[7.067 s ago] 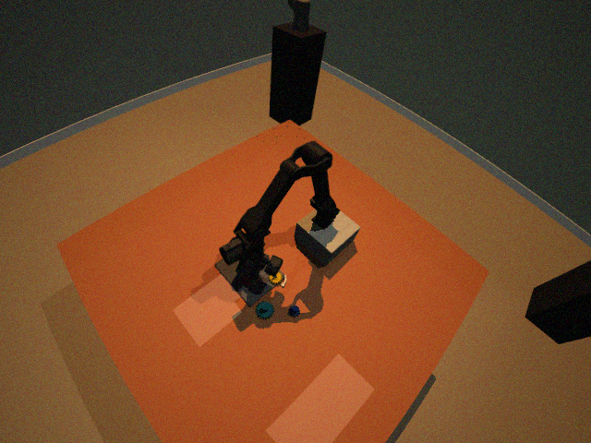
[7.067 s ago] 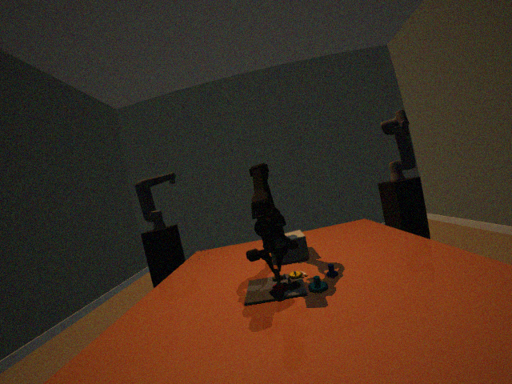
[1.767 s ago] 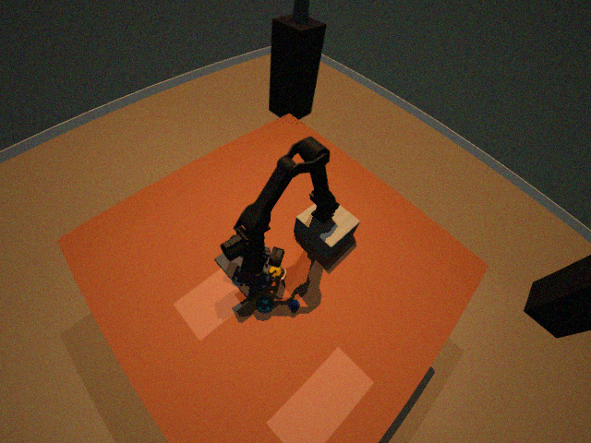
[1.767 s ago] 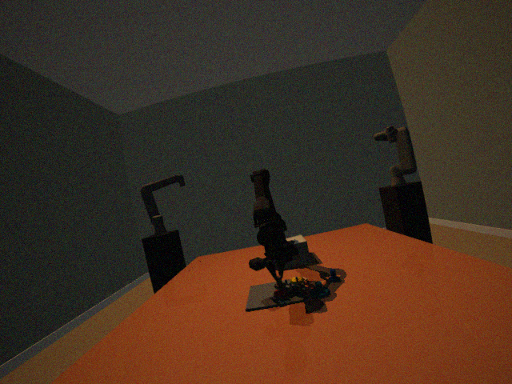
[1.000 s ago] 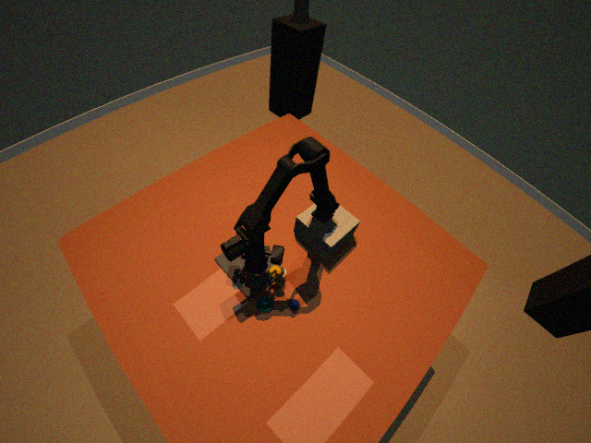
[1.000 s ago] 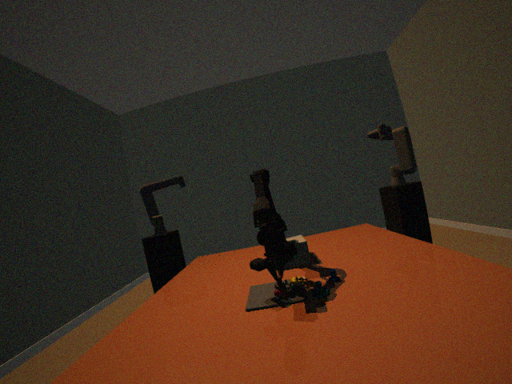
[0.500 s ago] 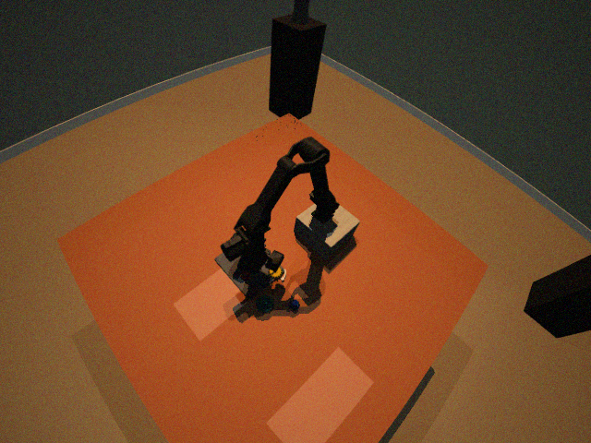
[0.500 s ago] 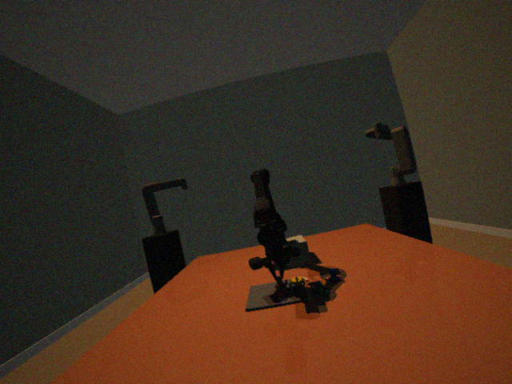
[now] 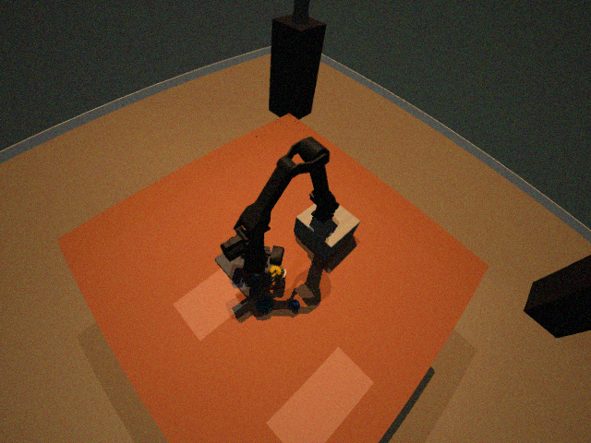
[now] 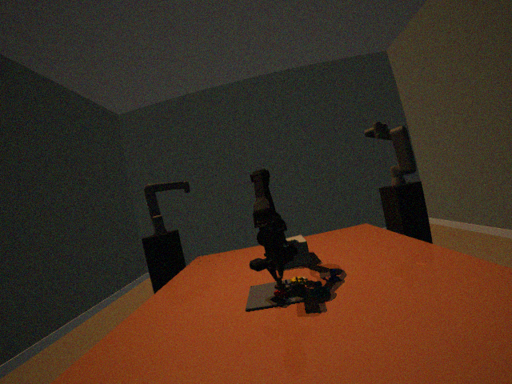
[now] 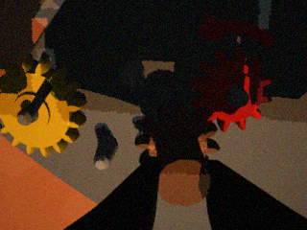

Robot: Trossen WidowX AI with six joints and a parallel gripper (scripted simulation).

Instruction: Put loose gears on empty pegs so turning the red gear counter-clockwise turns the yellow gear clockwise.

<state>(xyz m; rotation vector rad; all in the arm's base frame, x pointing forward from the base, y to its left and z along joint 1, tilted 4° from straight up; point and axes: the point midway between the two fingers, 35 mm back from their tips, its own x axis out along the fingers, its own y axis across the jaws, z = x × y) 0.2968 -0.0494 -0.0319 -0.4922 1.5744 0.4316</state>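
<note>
Right now my gripper tip is 10 mm above the orange-brown gear. Round my gripper tip: red gear (40 mm ahead, 30 mm below, 10 mm to the right); then yellow gear (70 mm to the left, 30 mm below, 30 mm behind); then grey board (40 mm below, 20 mm to the right, 10 mm ahead).
</note>
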